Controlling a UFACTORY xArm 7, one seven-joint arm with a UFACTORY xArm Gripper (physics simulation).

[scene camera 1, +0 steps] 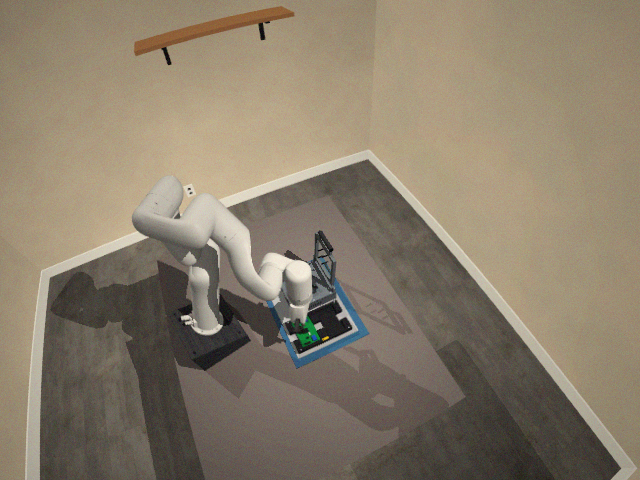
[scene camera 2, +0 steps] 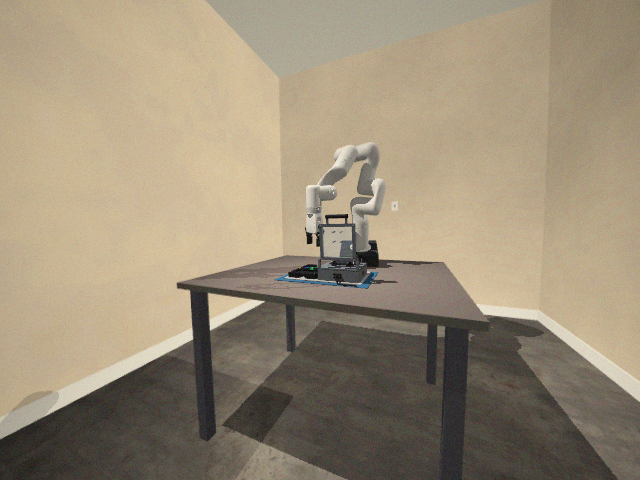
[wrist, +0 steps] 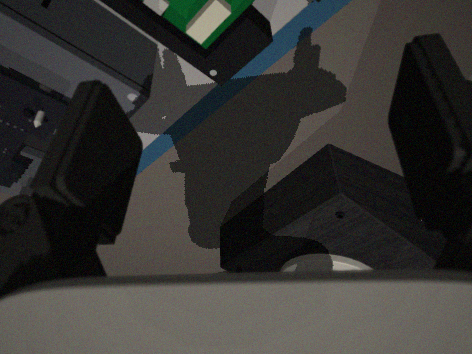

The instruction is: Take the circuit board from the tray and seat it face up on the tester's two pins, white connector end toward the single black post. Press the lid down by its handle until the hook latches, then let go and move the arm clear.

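Places are measured from the arm's base along level axes (x back, y up, z left), in millimetres.
Pixels of known places: gripper, between the fingertips: (scene camera 1: 302, 320) (scene camera 2: 314, 245) (wrist: 251, 97); arm's base, origin of its link: (scene camera 1: 206, 321) (scene camera 2: 360, 247).
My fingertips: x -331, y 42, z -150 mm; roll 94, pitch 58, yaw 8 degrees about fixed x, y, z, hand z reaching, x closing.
Note:
For each thing: its top centre in the pictures, then the offset to it from my fingertips. Level surfaces: height alone.
- green circuit board, centre of its top: (scene camera 1: 306, 330) (scene camera 2: 315, 266) dx -6, dy -110, dz +6 mm
- black handle, centre of its top: (scene camera 1: 325, 239) (scene camera 2: 336, 214) dx -169, dy +144, dz +187 mm
- pale pin, centre of its top: (wrist: 37, 123) dx -28, dy -61, dz +136 mm
- blue-bordered mat, height of its surface: dy -136 mm
- table, height of its surface: dy -138 mm
The green circuit board (scene camera 1: 310, 335) (scene camera 2: 312, 268) (wrist: 175, 11) lies in the black tray (scene camera 1: 338, 326) (scene camera 2: 296, 273) (wrist: 242, 41); a pale block shows near its corner in the wrist view. My gripper (scene camera 1: 297, 327) (scene camera 2: 313, 242) (wrist: 251, 97) is open and empty, above the board end of the tray. The grey tester (scene camera 1: 324, 300) (scene camera 2: 338, 272) (wrist: 112, 55) stands beside the tray, with its lid (scene camera 2: 337, 240) raised upright and the black handle (scene camera 1: 324, 241) (scene camera 2: 336, 215) on top. One pale pin (wrist: 39, 118) shows in the wrist view. The arm partly hides the tester in scene camera 1. I cannot make out the single black post.
The tray and tester stand on a blue-bordered mat (scene camera 1: 357, 324) (scene camera 2: 372, 281) (wrist: 320, 12) on the table (scene camera 1: 289, 403) (scene camera 2: 413, 289). The arm's dark base block (scene camera 1: 219, 343) (wrist: 300, 212) is beside the mat. A wooden wall shelf (scene camera 1: 214, 26) is far behind.

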